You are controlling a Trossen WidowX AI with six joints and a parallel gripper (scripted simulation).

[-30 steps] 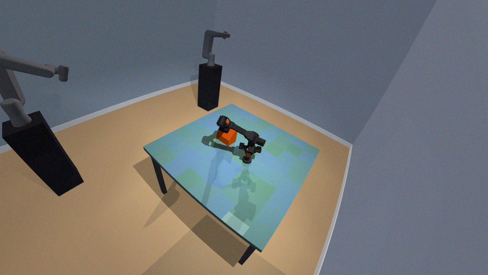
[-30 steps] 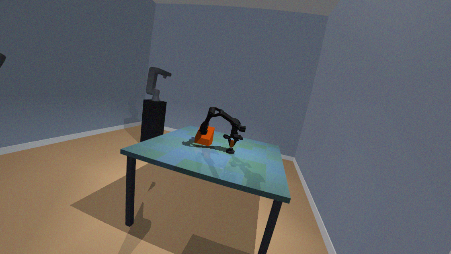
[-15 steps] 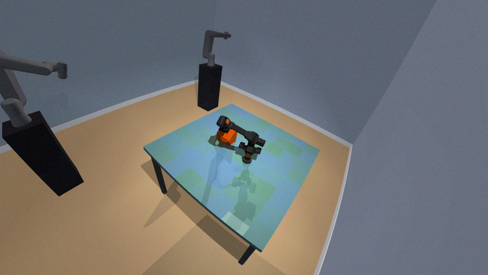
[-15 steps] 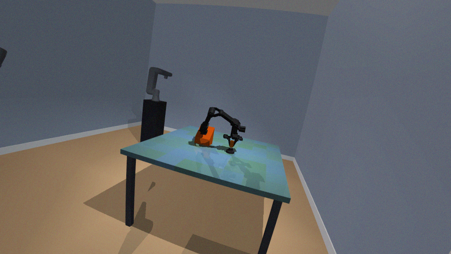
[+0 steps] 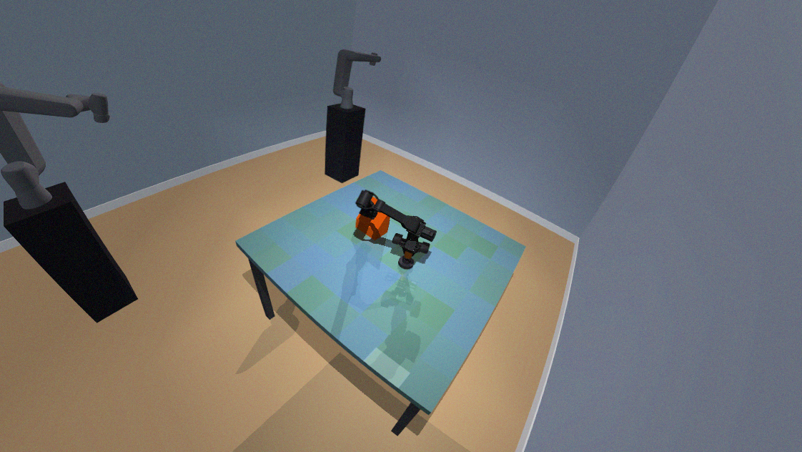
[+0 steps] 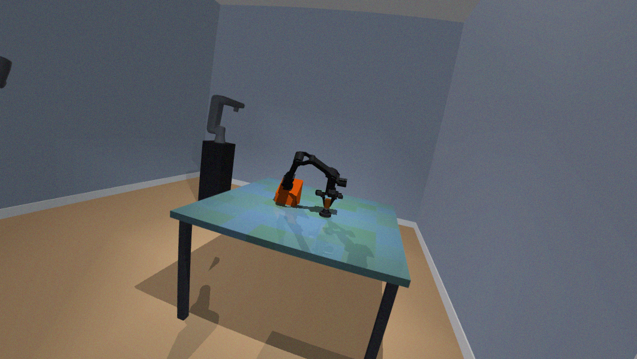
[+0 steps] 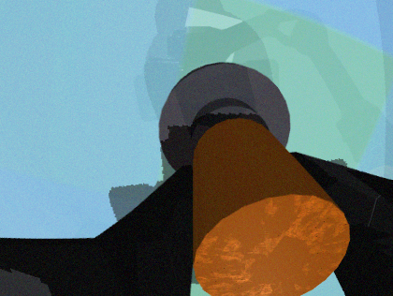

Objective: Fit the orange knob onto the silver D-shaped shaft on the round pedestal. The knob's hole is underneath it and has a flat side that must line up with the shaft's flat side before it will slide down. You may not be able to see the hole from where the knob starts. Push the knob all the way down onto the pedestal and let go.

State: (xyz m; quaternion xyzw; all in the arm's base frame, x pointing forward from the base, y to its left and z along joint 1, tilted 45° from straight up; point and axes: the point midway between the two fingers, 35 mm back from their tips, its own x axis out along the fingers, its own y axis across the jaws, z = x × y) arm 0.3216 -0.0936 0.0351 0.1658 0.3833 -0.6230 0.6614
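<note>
My gripper tip is 30 mm below the orange knob. From my gripper tip the other things lie so: pedestal: 40 mm below.
</note>
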